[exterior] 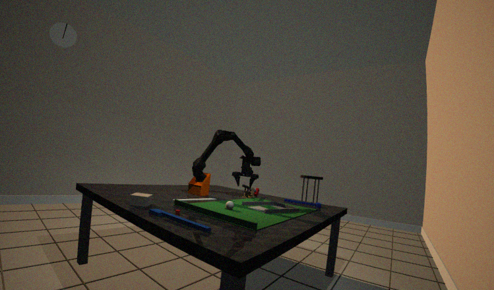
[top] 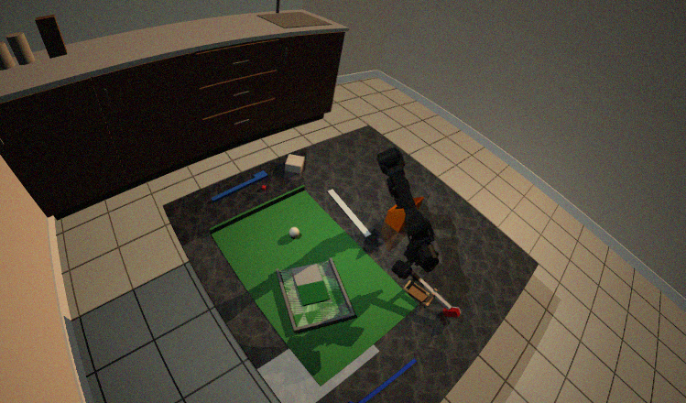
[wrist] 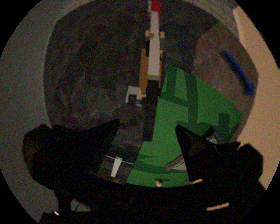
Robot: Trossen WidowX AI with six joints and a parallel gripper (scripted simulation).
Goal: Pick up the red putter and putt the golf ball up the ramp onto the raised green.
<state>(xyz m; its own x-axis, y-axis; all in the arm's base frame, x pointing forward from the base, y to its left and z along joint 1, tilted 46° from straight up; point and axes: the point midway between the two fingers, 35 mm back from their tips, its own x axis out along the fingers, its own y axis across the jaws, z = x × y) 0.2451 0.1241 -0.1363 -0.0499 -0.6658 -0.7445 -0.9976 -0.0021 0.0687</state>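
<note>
My gripper tip is 370 mm to the left of the white strip, 110 mm past it and 80 mm above it. Also, from my gripper tip: white golf ball: 430 mm to the right, 160 mm ahead, 60 mm below; then small wooden rack: 90 mm to the left, 50 mm below, 10 mm behind; then red putter: 130 mm to the left, 20 mm below, 10 mm behind.
</note>
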